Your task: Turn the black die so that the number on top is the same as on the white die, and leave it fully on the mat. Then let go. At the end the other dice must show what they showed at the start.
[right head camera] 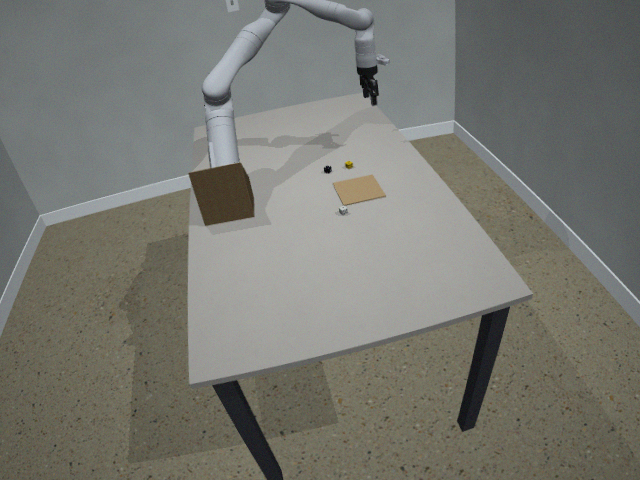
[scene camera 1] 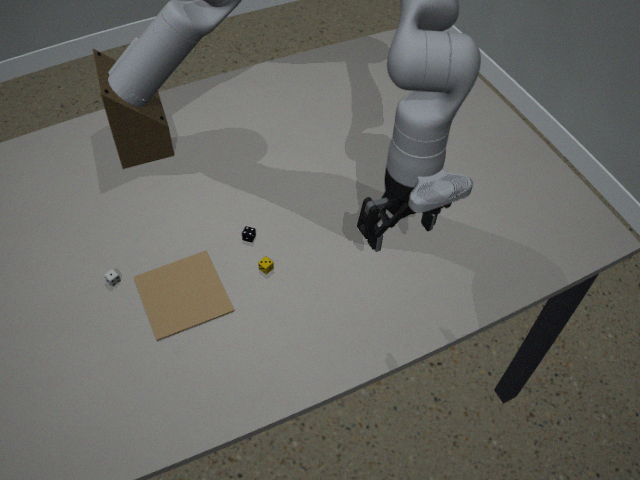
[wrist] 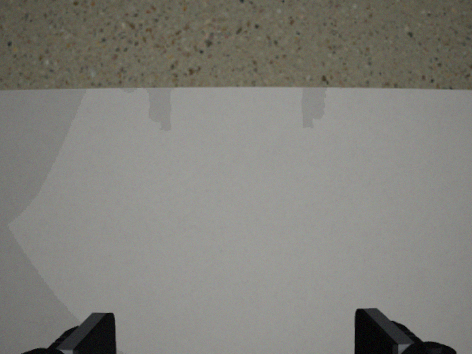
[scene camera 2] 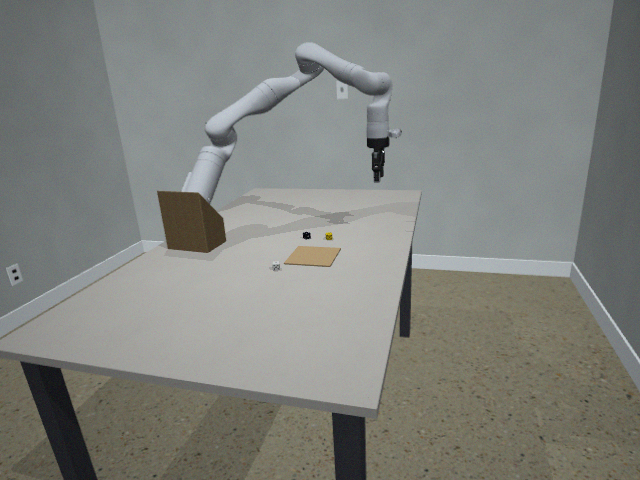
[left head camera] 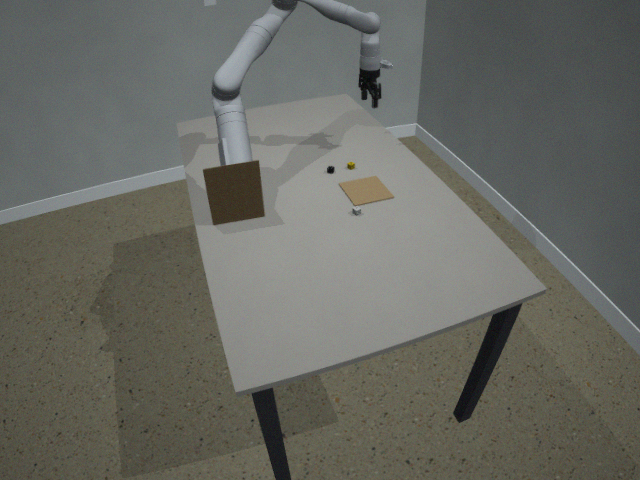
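Seen in the pictures: gripper, fingertip midpoint: [right head camera: 370, 101] [scene camera 1: 401, 236] [wrist: 235, 338] [scene camera 2: 378, 179] [left head camera: 369, 103]; arm's base at its link origin: [right head camera: 226, 172] [scene camera 1: 127, 90] [scene camera 2: 195, 203] [left head camera: 238, 170].
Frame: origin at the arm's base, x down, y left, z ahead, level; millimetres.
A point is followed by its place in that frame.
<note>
The black die [left head camera: 330, 169] @[x 132, y 77, z 339 mm] [right head camera: 327, 169] @[x 132, y 74, z 341 mm] [scene camera 1: 248, 234] @[x 129, y 81, z 351 mm] [scene camera 2: 306, 235] @[x 134, y 73, z 346 mm] rests on the table off the mat; its top seems to show four pips in scene camera 1. The white die [left head camera: 356, 210] @[x 130, y -179, z 301 mm] [right head camera: 343, 210] @[x 131, y -181, z 304 mm] [scene camera 1: 112, 277] @[x 128, y -171, z 314 mm] [scene camera 2: 276, 266] @[x 136, y -180, z 310 mm] lies beyond the mat's opposite side, with one pip on top. The yellow die [left head camera: 351, 165] @[x 132, y 69, z 418 mm] [right head camera: 348, 164] @[x 131, y 69, z 417 mm] [scene camera 1: 265, 265] @[x 128, y 74, z 428 mm] [scene camera 2: 328, 236] @[x 135, y 68, z 422 mm] lies near the black die; its top seems to show three. The tan mat [left head camera: 366, 190] @[x 144, y -78, z 395 mm] [right head camera: 359, 189] @[x 145, y -78, z 397 mm] [scene camera 1: 184, 295] @[x 145, y -72, z 402 mm] [scene camera 2: 313, 256] @[x 145, y -83, z 398 mm] bears no die. My gripper [left head camera: 369, 101] @[x -17, y 232, z 582 mm] [right head camera: 370, 99] @[x -17, y 232, z 582 mm] [scene camera 1: 403, 238] @[x -17, y 232, z 582 mm] [scene camera 2: 378, 178] @[x -17, y 232, z 582 mm] [wrist: 235, 338] @[x -17, y 232, z 582 mm] is open, empty and high above the table, away from the dice.
The brown wedge-shaped arm base [left head camera: 234, 193] @[x 47, y -44, z -32 mm] [right head camera: 223, 195] @[x 49, y -46, z -26 mm] [scene camera 1: 139, 135] @[x 71, y -9, z 58 mm] [scene camera 2: 186, 222] @[x 49, y -48, z -15 mm] stands at the table's left side. The table edge [wrist: 235, 88] @[x 149, y 217, z 705 mm] and the floor beyond show in the wrist view. Arm shadows fall across the table.
</note>
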